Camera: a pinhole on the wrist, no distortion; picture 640 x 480 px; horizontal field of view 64.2 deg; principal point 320.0 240.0 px. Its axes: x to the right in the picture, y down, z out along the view. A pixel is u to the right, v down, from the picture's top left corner.
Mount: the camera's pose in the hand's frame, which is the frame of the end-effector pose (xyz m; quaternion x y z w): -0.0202 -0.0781 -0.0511 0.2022 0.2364 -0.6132 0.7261
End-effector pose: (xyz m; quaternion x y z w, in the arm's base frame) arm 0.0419 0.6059 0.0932 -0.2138 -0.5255 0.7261 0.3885
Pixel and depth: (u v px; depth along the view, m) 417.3 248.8 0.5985
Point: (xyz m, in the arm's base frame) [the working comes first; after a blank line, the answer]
In the camera's frame: 0.1142 0.0103 0.5985

-0.0825 0.5132 0.7089
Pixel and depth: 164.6 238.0 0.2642
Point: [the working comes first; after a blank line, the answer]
In the camera's frame: -0.0805 -0.0010 0.2642

-0.0473 0.4998 0.3237
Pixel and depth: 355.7 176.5 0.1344
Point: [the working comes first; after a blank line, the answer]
In the camera's frame: 0.0094 -0.0167 0.1344

0.0751 0.5815 0.2644
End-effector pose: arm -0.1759 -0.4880 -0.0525 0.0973 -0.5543 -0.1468 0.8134
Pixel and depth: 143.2 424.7 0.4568
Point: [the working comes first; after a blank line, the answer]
In the camera's frame: -0.1583 0.1654 0.4568

-0.5274 -0.7228 0.1809
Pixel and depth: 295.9 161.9 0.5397
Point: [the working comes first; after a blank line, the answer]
In the camera's frame: -0.0255 -0.0826 0.5397

-0.6161 -0.8301 -0.0773
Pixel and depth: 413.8 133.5 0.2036
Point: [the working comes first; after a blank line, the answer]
In the camera's frame: 0.0374 -0.0425 0.2036

-0.3039 -0.6938 -0.1271
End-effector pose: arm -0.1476 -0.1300 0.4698 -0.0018 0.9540 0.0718 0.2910
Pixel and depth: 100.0 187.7 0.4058
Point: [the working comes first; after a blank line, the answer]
In the camera's frame: -0.1750 -0.0416 0.4058

0.1098 -0.2602 0.1594
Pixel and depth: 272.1 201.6 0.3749
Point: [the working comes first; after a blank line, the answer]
In the camera's frame: -0.0352 -0.0282 0.3749

0.0299 -0.3639 0.2190
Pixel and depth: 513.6 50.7 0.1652
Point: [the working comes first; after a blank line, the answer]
In the camera's frame: 0.0627 -0.0613 0.1652

-0.0653 -0.3581 0.4325
